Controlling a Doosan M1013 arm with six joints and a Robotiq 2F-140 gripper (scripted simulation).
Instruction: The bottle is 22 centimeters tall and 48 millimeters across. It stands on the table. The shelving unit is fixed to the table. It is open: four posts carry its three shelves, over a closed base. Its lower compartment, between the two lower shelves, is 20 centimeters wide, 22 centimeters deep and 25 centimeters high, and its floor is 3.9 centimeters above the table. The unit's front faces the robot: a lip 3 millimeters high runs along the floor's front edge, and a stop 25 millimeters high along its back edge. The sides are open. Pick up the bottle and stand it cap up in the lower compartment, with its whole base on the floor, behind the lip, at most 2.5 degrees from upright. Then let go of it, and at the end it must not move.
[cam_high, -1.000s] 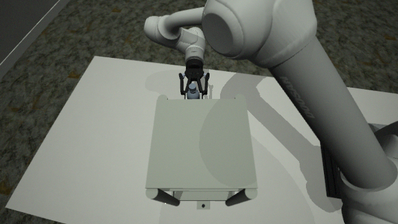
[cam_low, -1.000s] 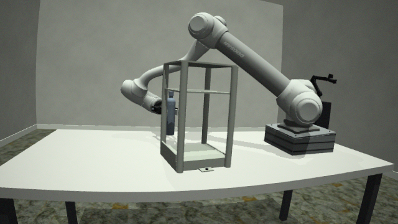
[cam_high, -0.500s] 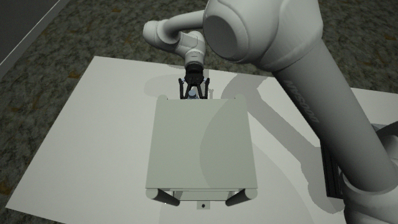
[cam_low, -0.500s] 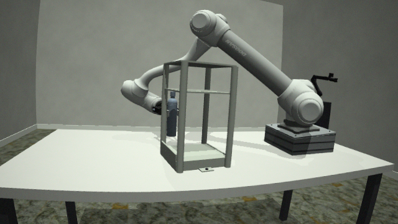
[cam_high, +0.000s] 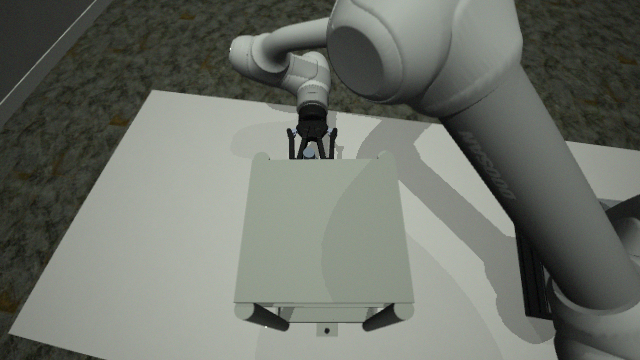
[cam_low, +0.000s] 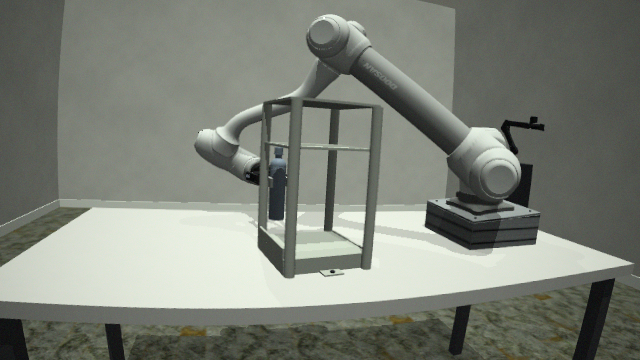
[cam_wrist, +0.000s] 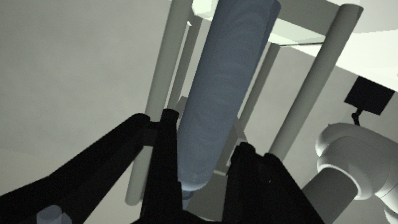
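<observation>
My hand is 200 mm to the right of the shelving unit, 60 mm past it and 30 mm below it.
</observation>
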